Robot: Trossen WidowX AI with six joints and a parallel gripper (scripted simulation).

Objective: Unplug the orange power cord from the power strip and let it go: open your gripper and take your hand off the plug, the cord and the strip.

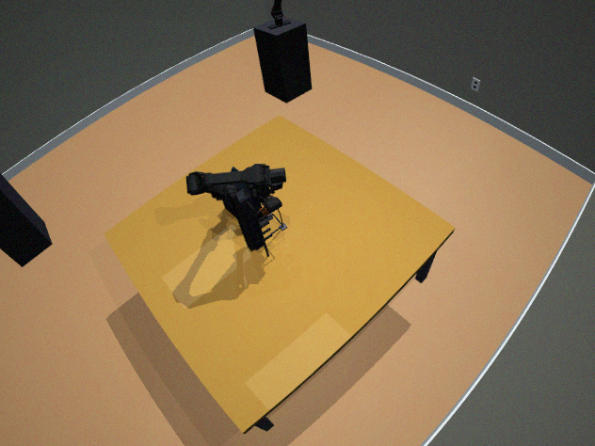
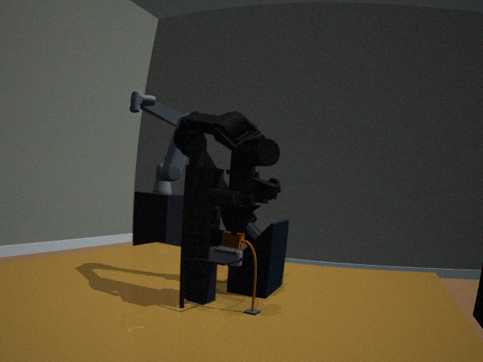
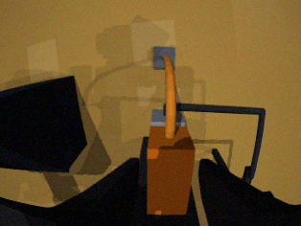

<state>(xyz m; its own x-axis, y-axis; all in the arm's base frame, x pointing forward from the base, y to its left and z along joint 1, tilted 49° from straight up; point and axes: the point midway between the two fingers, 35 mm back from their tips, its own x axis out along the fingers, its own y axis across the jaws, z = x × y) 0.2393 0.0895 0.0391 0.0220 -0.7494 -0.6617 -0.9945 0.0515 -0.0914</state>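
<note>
The orange plug lies 3 cm to the right of my gripper tip.
</note>
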